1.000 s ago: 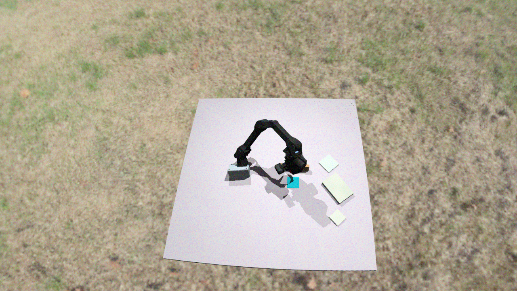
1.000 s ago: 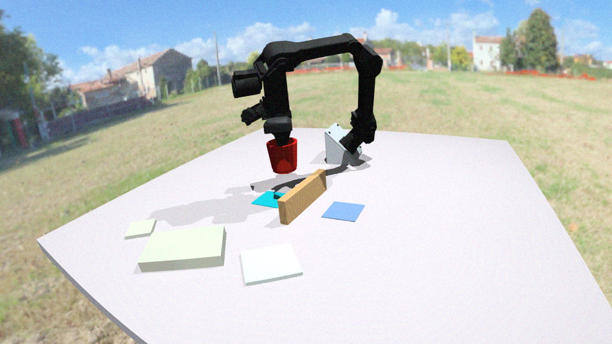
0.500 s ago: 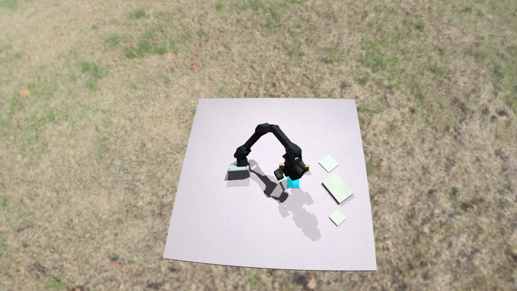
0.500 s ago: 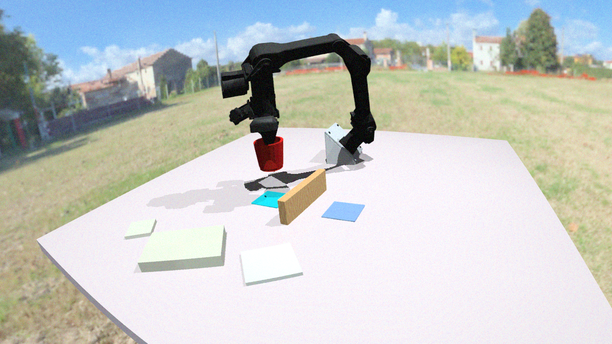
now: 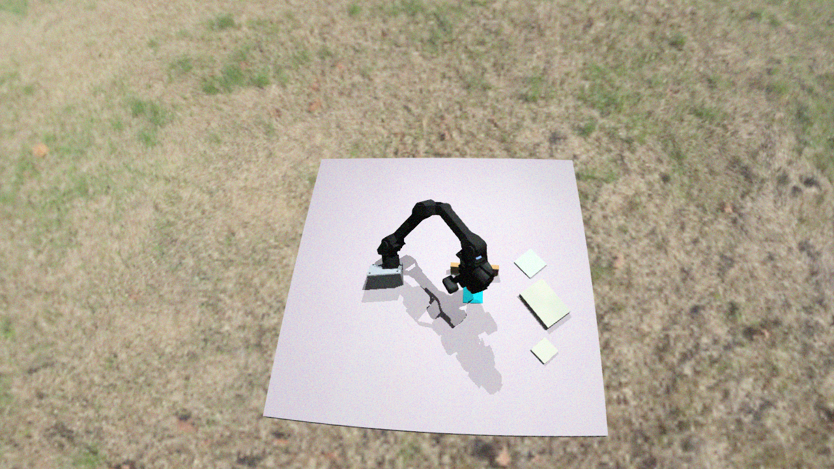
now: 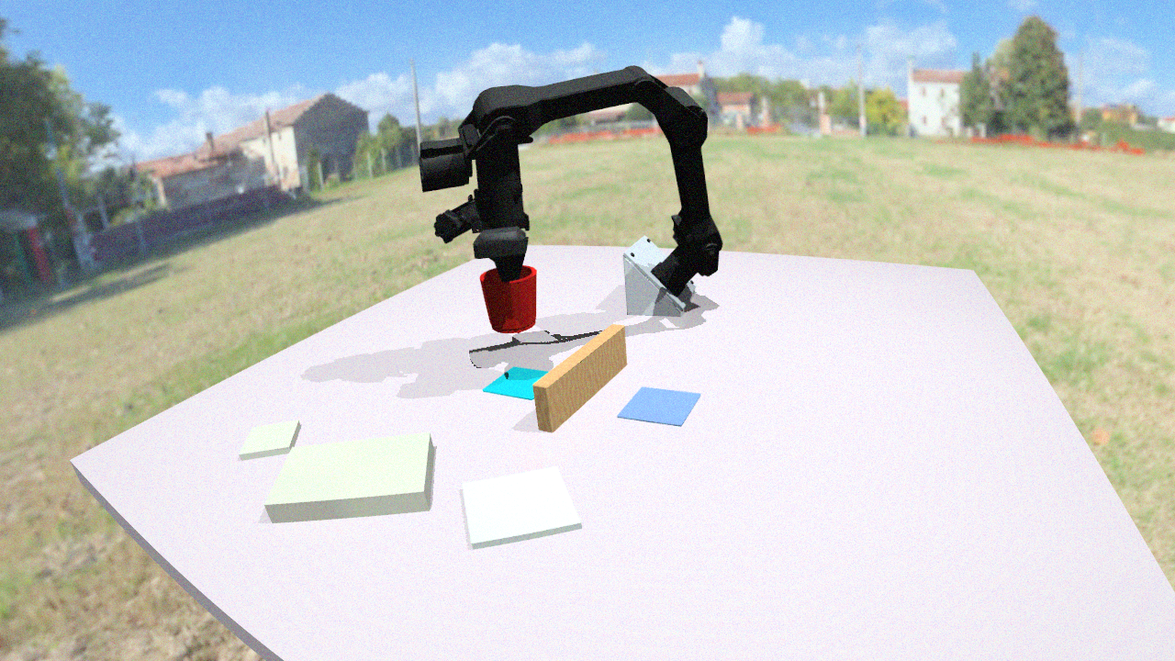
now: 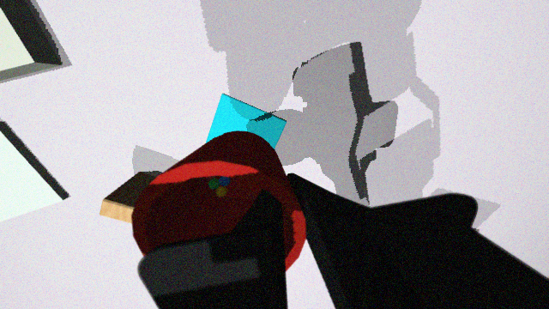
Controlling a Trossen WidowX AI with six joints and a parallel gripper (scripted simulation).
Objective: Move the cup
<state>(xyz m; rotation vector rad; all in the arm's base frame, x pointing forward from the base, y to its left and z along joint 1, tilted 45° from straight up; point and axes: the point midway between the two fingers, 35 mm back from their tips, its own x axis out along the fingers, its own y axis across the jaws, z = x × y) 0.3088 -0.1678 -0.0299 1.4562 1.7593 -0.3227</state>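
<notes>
The cyan pad lies 30 mm ahead of my gripper tip, 10 mm to the left of it and 130 mm below it. Round my gripper tip: wooden wall (40 mm ahead, 110 mm to the left, 100 mm below); then red cup (30 mm ahead, 10 mm to the left); then light blue pad (60 mm ahead, 210 mm to the left, 130 mm below).
</notes>
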